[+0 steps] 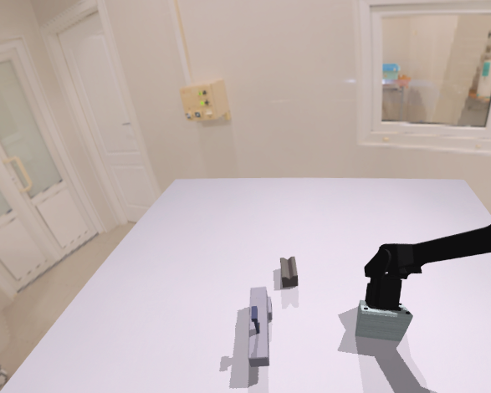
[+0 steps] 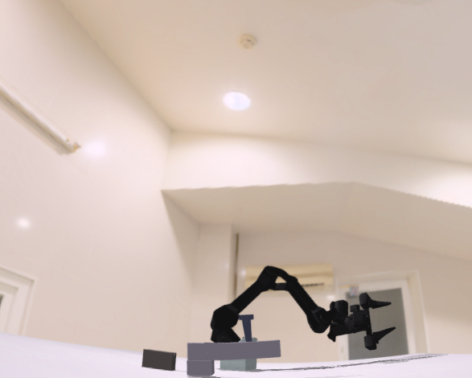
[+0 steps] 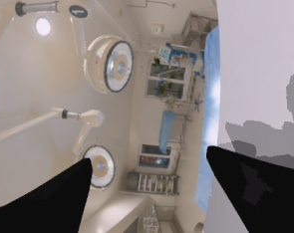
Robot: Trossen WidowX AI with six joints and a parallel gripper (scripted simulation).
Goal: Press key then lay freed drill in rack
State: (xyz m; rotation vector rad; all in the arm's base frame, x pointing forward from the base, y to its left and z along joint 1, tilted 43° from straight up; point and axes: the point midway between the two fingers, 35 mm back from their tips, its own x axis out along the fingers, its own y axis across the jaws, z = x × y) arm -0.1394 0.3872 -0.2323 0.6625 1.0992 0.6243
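The blue key is 38 cm to the right of my gripper tip, 38 cm ahead of it and 4 cm below it. From my gripper tip the other things lie so: housing: 41 cm to the right, 39 cm ahead, 10 cm below; then rack: 59 cm to the right, 36 cm ahead, 13 cm below; then drill: 43 cm to the right, 39 cm ahead, 9 cm below.
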